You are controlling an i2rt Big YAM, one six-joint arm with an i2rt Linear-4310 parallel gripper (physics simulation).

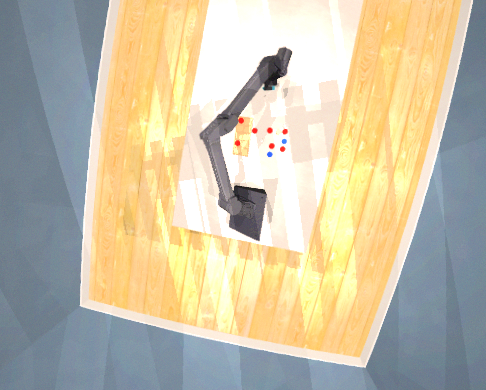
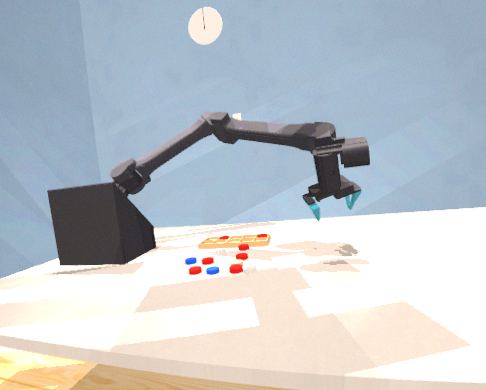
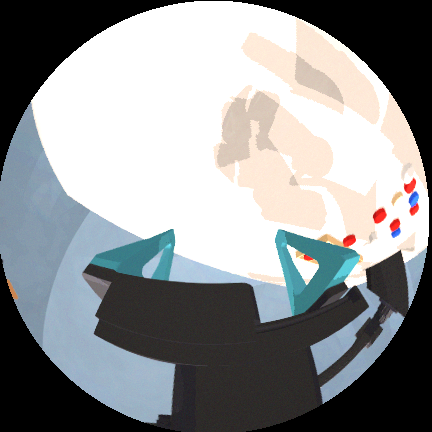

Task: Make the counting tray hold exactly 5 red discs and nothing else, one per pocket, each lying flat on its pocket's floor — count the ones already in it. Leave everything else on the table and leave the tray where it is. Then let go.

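Observation:
The tan counting tray (image 1: 243, 150) (image 2: 235, 245) (image 3: 327, 239) holds two red discs in separate pockets, one (image 1: 241, 120) (image 2: 262, 235) near its far end and another (image 1: 237, 143) (image 2: 224, 237) toward the base. Several red discs lie loose: one (image 1: 254, 130) (image 2: 243, 247) (image 3: 349, 240) right beside the tray, one (image 1: 269, 130) (image 2: 242, 256) (image 3: 380, 215) farther off, and one (image 1: 285, 131) (image 2: 236, 268) (image 3: 410, 185) beyond; others lie nearer the base. My gripper (image 1: 269, 88) (image 2: 335, 214) (image 3: 226, 235) is open and empty, high above the table, past the tray's far end.
Two blue discs, one (image 1: 284, 141) (image 2: 212, 270) (image 3: 413, 198) and another (image 1: 269, 154) (image 2: 190, 260) (image 3: 396, 233), lie among the loose reds. A tan disc (image 2: 237, 264) (image 3: 397, 198) and a white disc (image 2: 249, 270) (image 3: 407, 172) lie near the farthest red. Another pale piece (image 2: 222, 252) lies near the tray.

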